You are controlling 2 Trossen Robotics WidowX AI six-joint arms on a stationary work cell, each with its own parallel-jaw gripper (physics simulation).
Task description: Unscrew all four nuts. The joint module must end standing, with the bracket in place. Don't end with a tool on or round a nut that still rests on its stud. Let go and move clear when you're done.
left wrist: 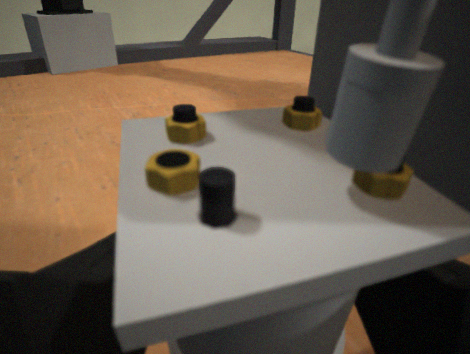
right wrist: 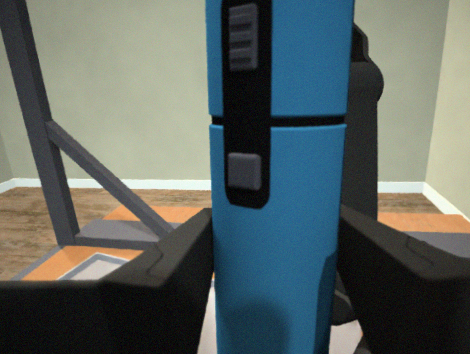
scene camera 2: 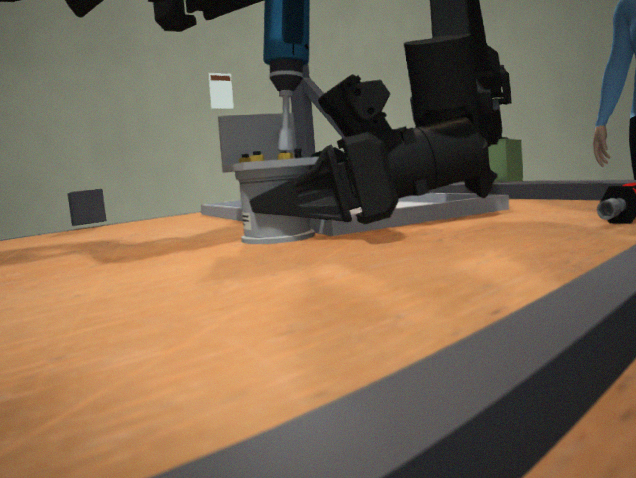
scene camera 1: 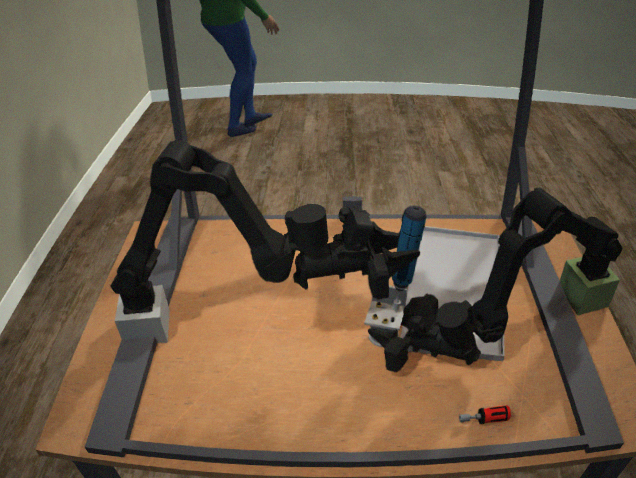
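The grey joint module stands upright, the flat bracket on top. My left gripper is shut around its body. My right gripper is shut on the upright blue power screwdriver. Its socket overlaps the top of the right-hand nut in the left wrist view; whether they touch is unclear. Two far nuts, one left and one right, sit on studs. A loose nut lies beside a bare stud.
A shallow grey tray lies beside and behind the module. A red hand nut driver lies near the table's front right. Dark frame beams border the table. A person stands beyond it.
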